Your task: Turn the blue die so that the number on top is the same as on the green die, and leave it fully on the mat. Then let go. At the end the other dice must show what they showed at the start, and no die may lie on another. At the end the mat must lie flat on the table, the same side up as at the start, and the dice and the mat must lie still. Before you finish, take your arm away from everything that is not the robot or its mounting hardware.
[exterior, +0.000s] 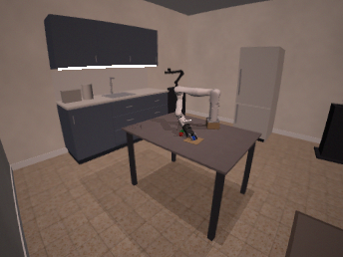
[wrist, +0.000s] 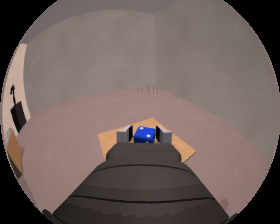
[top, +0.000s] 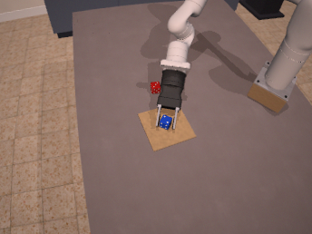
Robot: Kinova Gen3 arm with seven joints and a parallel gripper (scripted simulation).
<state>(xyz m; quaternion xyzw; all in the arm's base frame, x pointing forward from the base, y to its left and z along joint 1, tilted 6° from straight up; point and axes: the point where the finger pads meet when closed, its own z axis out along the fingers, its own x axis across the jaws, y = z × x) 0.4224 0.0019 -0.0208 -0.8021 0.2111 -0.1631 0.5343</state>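
Now: hand 10 mm above the blue die. The rest, counted from my hand: red die (150 mm to the right, 20 mm behind, 10 mm below); tan mat (30 mm below); green die (180 mm to the right, 80 mm behind, 10 mm below).
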